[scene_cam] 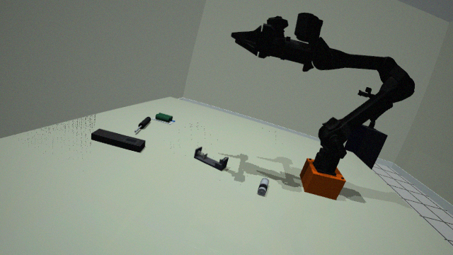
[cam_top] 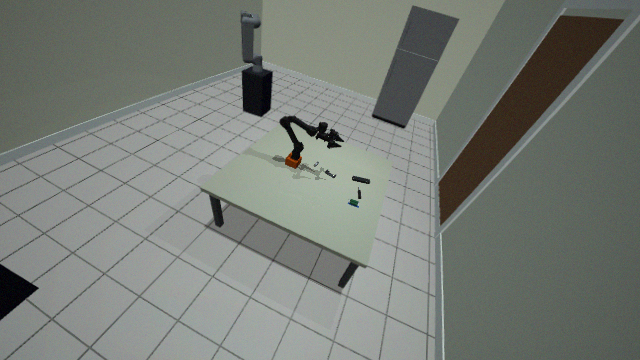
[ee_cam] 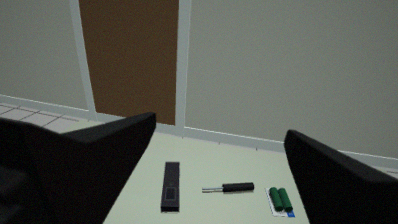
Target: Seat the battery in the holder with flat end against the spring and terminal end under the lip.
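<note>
My gripper tip is now 180 mm past the black-and-white battery, 90 mm to the right of it and 350 mm above it. From my gripper tip the other things lie so: small screwdriver: 260 mm ahead, 70 mm to the right, 350 mm below; then long black bar: 250 mm ahead, 90 mm to the left, 340 mm below.
</note>
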